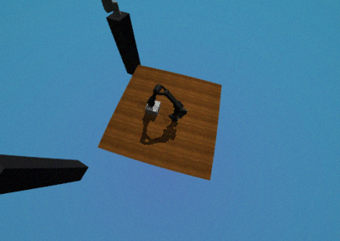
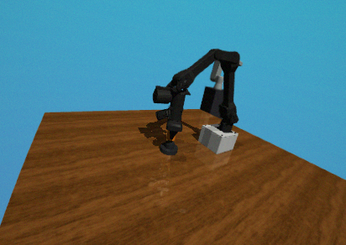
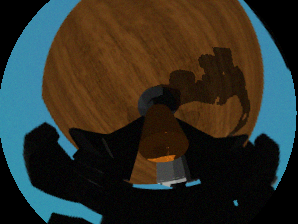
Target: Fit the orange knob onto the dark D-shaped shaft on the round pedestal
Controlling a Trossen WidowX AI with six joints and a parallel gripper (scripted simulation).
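The orange knob lies 20 mm above my gripper tip. Round my gripper tip: round dark pedestal (40 mm below).
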